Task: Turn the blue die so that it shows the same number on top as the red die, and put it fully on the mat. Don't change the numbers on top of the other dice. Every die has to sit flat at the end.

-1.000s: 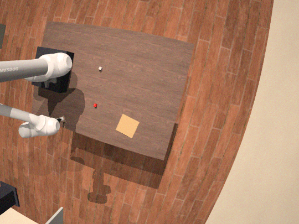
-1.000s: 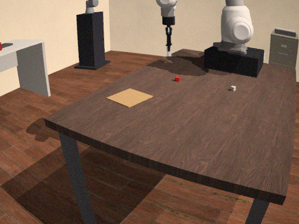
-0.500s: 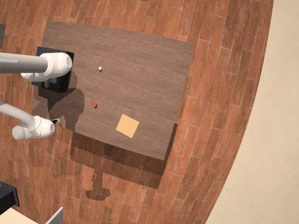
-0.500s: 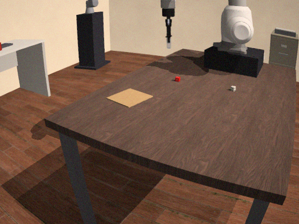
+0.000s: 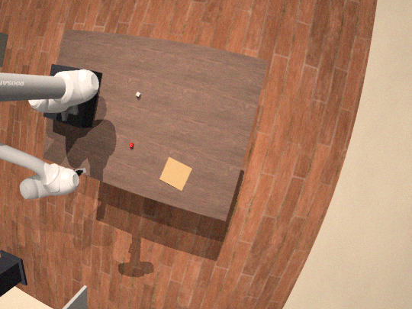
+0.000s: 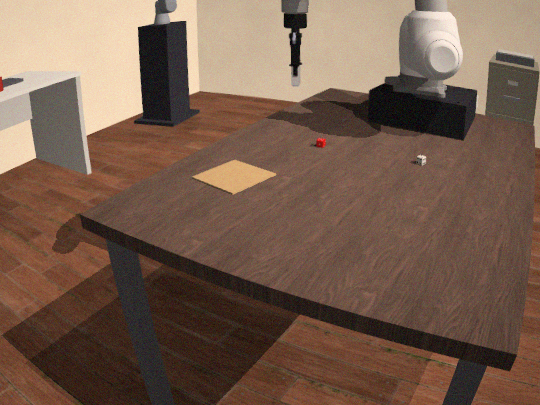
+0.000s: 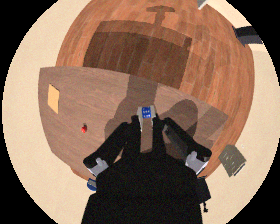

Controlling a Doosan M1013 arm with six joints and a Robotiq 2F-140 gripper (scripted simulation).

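My gripper is now 540 mm short of the tan mat, 40 mm to the right of it and 140 mm above it. Also, from my hand: blue die 30 mm below; white die 290 mm ahead, 450 mm to the left, 130 mm below; red die 270 mm ahead, 170 mm to the left, 130 mm below.
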